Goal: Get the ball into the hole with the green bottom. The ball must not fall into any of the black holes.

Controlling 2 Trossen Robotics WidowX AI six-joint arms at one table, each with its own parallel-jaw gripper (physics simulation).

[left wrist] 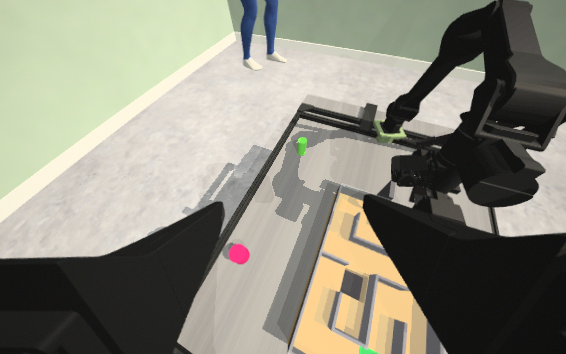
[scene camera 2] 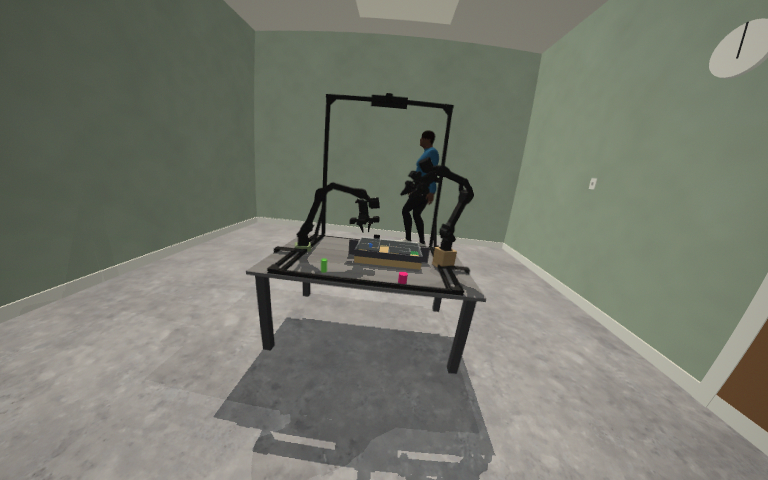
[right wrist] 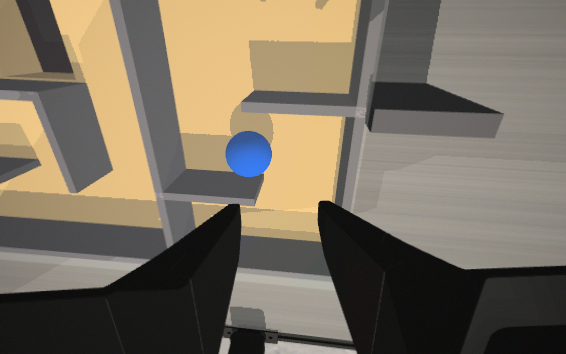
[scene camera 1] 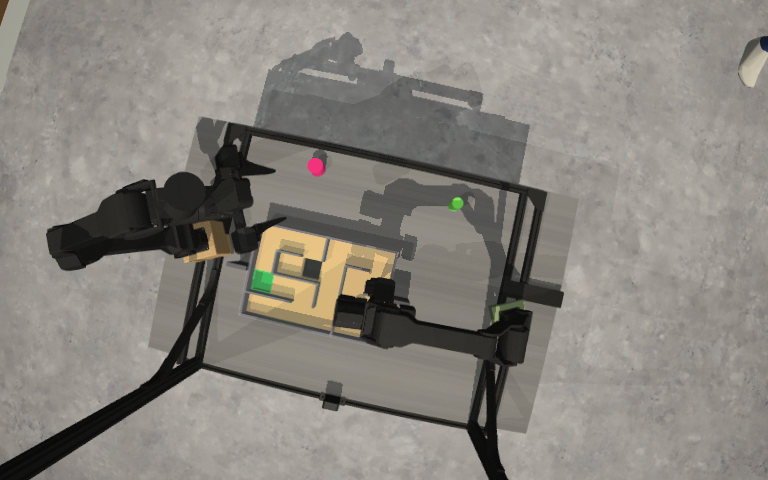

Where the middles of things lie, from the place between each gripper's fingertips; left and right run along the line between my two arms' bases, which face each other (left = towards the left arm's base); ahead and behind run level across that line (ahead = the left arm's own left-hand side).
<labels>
Now: left hand 38 cm above the tan maze board (scene camera 1: 293,279), 19 cm past it and 6 cm to the left of it.
Now: right hand 20 mm short of the tan maze board, 160 mm to the right of it and 100 mm above it.
</labels>
